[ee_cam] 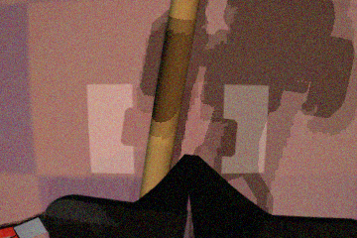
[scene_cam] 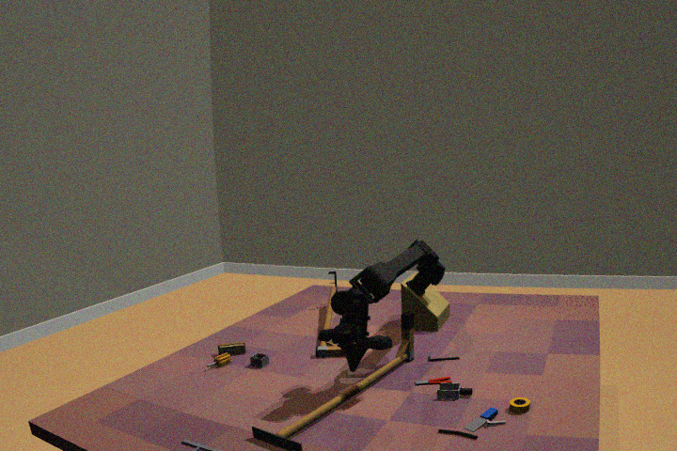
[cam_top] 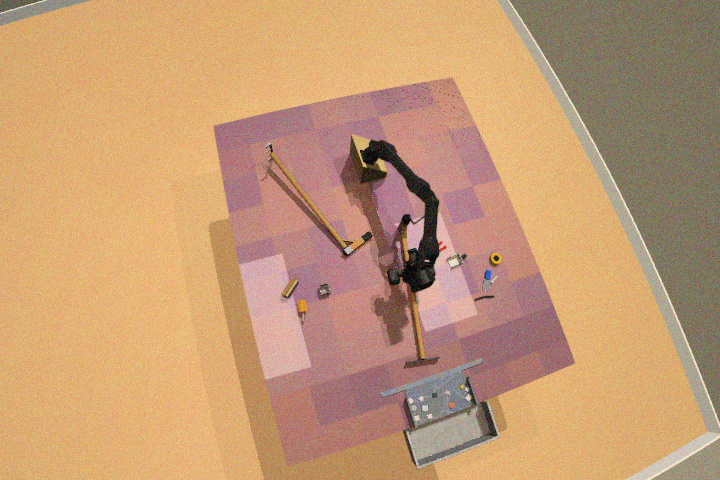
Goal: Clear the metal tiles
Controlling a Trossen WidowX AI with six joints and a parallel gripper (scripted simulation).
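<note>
The long scraper is 3 cm ahead of my gripper tip and 2 cm to the left of it. Round my gripper tip: grey box 34 cm to the right, 5 cm below, 5 cm behind; yellow tape roll 43 cm to the left, 5 cm below, 2 cm behind; blue-handled tool 36 cm to the left, 7 cm ahead, 5 cm below.
</note>
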